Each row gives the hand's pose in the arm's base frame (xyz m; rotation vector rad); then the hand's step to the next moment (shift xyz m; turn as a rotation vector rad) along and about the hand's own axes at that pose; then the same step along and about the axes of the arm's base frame.
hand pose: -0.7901 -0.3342 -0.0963 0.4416 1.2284 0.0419
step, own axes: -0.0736 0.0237 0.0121 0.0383 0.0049 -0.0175
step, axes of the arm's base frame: -0.0096 -0.0016 0.0777 -0.0018 0.0200 -0.0373
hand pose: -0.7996 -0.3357 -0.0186 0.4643 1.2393 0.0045
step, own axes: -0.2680 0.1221 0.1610 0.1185 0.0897 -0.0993
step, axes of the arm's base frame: 0.0857 -0.0110 0.3243 -0.0283 0.1447 -0.1011
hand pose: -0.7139 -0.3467 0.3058 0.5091 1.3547 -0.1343
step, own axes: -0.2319 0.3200 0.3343 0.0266 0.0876 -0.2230
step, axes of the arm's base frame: 0.3692 0.0956 0.3499 -0.1608 0.1772 -0.0294
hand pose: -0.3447 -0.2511 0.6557 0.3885 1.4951 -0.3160
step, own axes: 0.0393 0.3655 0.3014 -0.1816 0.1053 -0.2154
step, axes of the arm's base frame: 0.4321 0.1979 -0.0086 -0.1577 0.1826 0.1796
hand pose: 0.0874 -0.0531 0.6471 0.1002 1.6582 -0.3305
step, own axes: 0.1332 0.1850 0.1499 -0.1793 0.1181 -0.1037
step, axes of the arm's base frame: 0.1757 0.1183 -0.1719 -0.0476 0.1640 0.1664
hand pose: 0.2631 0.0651 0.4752 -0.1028 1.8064 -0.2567
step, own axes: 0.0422 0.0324 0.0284 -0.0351 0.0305 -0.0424
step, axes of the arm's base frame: 0.0190 0.0194 -0.0538 -0.0302 0.0419 0.0360
